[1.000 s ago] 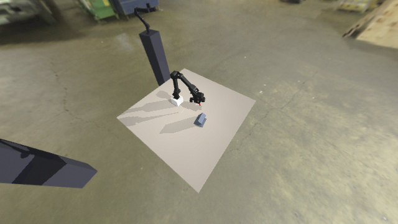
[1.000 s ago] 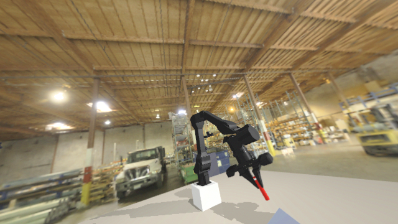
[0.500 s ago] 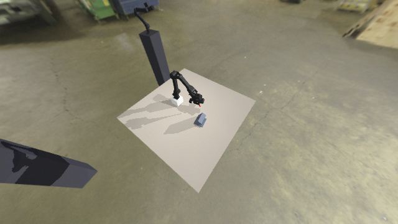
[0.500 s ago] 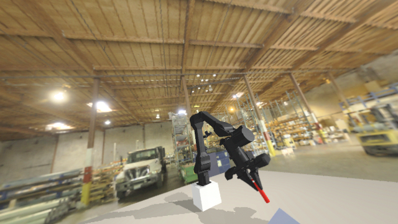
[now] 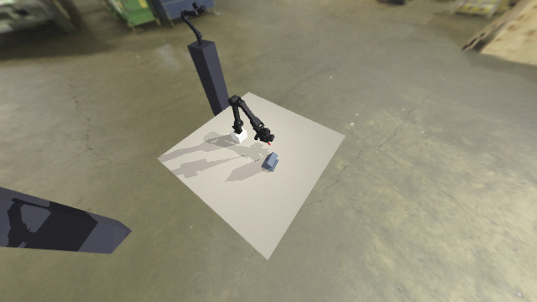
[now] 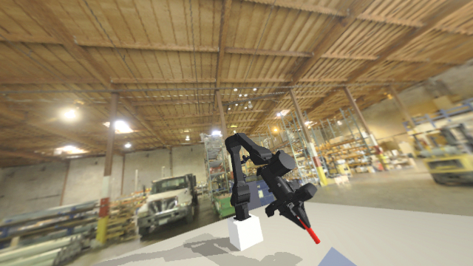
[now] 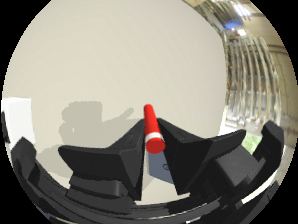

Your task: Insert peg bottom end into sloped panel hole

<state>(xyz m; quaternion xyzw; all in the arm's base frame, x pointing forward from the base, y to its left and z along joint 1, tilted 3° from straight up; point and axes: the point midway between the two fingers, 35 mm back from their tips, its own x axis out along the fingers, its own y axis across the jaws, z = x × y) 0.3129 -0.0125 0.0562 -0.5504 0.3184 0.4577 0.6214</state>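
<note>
My gripper tip is 140 mm to the left of the grey-blue sloped panel, 90 mm short of it and 60 mm above it. Also, from my gripper tip: red round peg: 20 mm above, 10 mm behind.
</note>
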